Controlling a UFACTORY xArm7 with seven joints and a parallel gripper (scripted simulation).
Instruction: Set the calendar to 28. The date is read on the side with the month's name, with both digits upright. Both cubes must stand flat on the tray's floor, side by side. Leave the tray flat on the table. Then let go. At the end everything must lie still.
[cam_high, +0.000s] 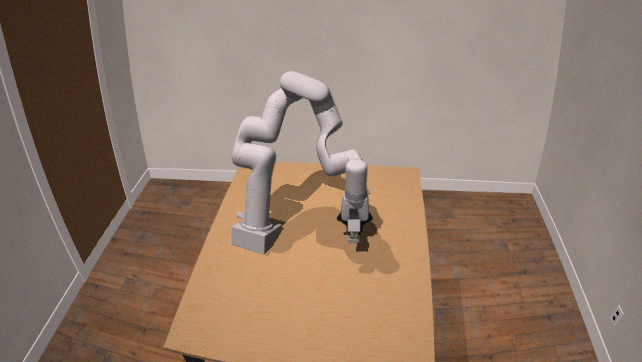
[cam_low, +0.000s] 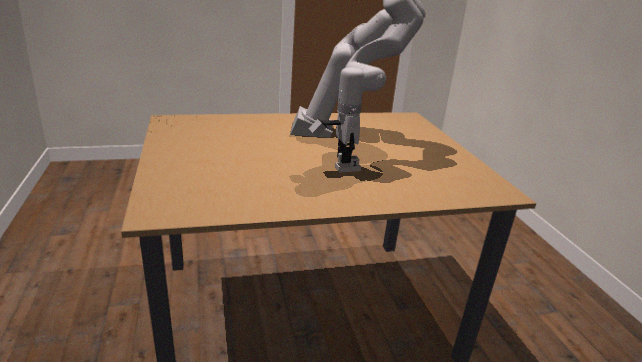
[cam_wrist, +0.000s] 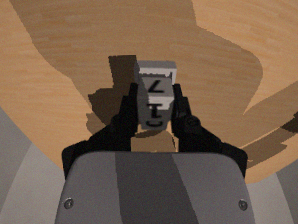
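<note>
My gripper is now 10 mm past the grey calendar tray, 20 mm to the right of it and 40 mm above it.
</note>
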